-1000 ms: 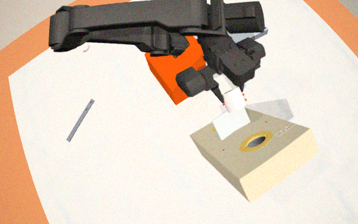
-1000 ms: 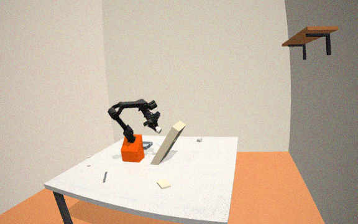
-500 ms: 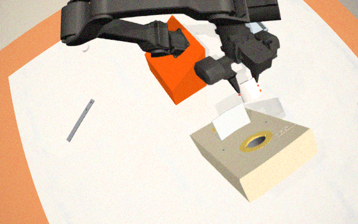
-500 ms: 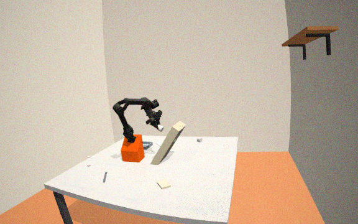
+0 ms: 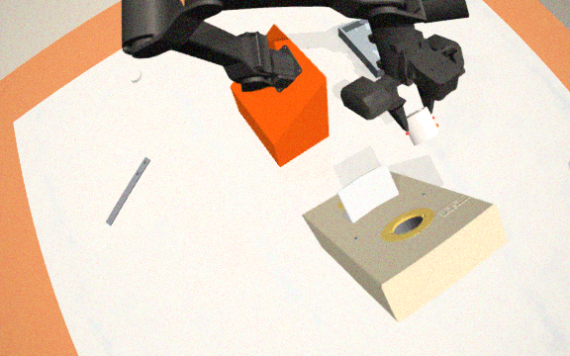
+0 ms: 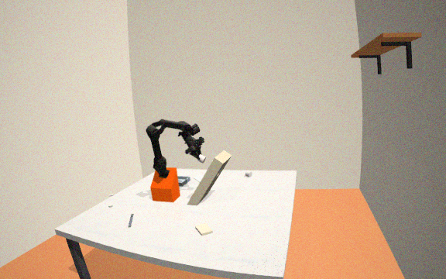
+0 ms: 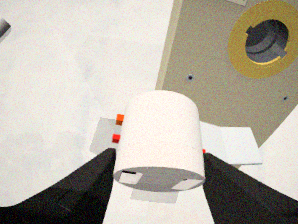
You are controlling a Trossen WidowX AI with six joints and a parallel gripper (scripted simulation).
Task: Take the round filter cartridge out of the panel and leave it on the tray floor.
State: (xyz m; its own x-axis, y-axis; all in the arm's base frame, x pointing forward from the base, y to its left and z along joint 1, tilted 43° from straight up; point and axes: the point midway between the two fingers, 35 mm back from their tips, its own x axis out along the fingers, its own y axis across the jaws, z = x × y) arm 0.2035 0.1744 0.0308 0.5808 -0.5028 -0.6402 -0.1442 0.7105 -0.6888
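My gripper tip is now 320 mm past the grey tray, 250 mm above it and 170 mm to the right of it. The rest, counted from my gripper tip: service panel (110 mm below, 90 mm to the right, 80 mm ahead); round filter cartridge (right at my gripper tip).
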